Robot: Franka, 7 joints.
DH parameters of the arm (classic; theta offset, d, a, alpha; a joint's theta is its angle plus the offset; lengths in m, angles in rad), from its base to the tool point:
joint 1: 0 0.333 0 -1.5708
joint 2: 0 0 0 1.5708
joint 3: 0 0.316 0.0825 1.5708
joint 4: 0 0 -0.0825 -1.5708
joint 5: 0 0.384 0 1.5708
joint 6: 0 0 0.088 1.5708
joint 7: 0 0.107 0 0
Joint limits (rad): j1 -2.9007..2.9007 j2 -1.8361..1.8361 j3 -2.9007..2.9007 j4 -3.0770..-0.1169 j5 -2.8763..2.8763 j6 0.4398..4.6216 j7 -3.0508..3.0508
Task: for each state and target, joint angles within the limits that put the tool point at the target. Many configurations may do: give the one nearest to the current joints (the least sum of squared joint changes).
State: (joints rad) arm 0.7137 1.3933 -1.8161 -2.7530 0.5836 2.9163 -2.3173
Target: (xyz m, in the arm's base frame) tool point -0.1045 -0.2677 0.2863
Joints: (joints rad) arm 0.3720 1.1889 -1.6613 -3.0770 0.5954 2.5822 -2.3173
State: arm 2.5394 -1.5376 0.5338 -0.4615 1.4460 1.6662 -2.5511
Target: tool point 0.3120 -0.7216 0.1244
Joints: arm 2.1491 -1.8361 0.7103 -0.1735 1.5292 1.6489 -2.5511
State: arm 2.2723 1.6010 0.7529 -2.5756 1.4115 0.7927 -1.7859
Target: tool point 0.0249 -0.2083 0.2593
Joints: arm 2.8006 1.7113 0.4854 -3.0120 1.1709 1.0351 -1.7859
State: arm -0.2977 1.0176 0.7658 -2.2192 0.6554 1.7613 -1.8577
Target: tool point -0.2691 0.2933 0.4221
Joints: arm 0.4734 1.0170 1.7220 -2.4431 0.7937 1.6346 -1.8577
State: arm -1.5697 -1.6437 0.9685 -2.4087 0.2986 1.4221 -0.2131
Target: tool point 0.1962 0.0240 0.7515
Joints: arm -1.5773 -1.5537 0.3967 -2.1665 0.1823 1.5768 -0.2131
